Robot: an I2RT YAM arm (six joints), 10 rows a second.
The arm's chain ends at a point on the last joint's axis. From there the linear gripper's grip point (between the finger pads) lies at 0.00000 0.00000 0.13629 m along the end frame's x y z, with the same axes.
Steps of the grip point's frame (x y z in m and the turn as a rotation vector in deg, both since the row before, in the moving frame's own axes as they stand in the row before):
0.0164, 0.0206, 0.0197, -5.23, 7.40, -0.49
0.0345, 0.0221, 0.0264, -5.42, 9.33, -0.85
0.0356, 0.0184, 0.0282, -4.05, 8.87, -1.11
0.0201, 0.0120, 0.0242, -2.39, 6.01, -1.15
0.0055, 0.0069, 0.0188, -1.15, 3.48, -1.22
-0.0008, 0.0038, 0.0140, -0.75, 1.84, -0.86
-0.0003, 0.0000, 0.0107, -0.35, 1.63, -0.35
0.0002, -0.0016, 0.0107, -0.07, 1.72, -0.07
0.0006, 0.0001, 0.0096, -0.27, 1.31, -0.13
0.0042, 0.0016, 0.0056, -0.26, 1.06, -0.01
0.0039, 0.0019, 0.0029, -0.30, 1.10, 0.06
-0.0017, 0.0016, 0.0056, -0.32, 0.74, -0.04
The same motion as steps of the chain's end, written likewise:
-0.0012, 0.0083, 0.0214, -5.23, 7.40, -0.49
0.0123, 0.0094, 0.0288, -5.42, 9.33, -0.85
0.0145, 0.0090, 0.0302, -4.05, 8.87, -1.11
0.0058, 0.0065, 0.0251, -2.39, 6.01, -1.15
-0.0028, 0.0043, 0.0191, -1.15, 3.48, -1.22
-0.0052, 0.0020, 0.0141, -0.75, 1.84, -0.86
-0.0042, -0.0008, 0.0108, -0.35, 1.63, -0.35
-0.0039, -0.0018, 0.0108, -0.07, 1.72, -0.07
-0.0025, -0.0005, 0.0096, -0.27, 1.31, -0.13
0.0017, 0.0010, 0.0056, -0.26, 1.06, -0.01
0.0013, 0.0012, 0.0029, -0.30, 1.10, 0.06
-0.0035, 0.0008, 0.0056, -0.32, 0.74, -0.04

